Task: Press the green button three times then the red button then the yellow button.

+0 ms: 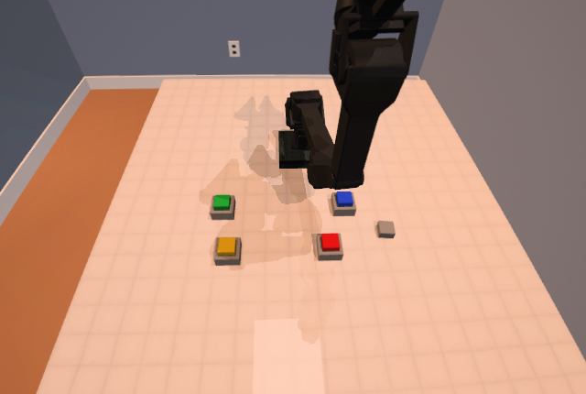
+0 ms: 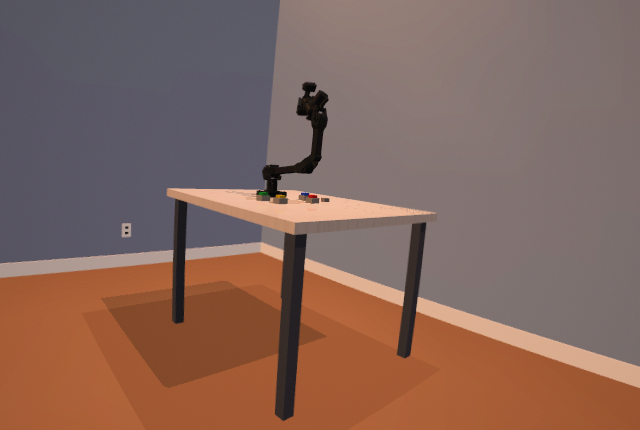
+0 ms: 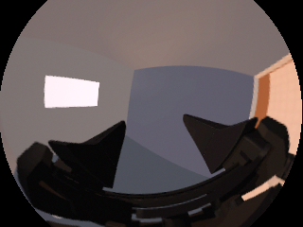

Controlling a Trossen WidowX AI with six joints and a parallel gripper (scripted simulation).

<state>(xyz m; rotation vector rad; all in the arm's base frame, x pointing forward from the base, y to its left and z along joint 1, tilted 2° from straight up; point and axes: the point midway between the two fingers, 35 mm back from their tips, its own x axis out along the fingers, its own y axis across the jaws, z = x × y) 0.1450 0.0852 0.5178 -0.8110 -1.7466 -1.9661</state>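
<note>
Now: the green button 540 mm below my gripper tip, 230 mm to the right of it and 120 mm ahead of it. From my gripper tip the other things lie so: red button 540 mm below, 180 mm ahead; then blue button 540 mm below, 70 mm ahead, 30 mm to the left; then small grey block 560 mm below, 120 mm to the left, 120 mm ahead.
</note>
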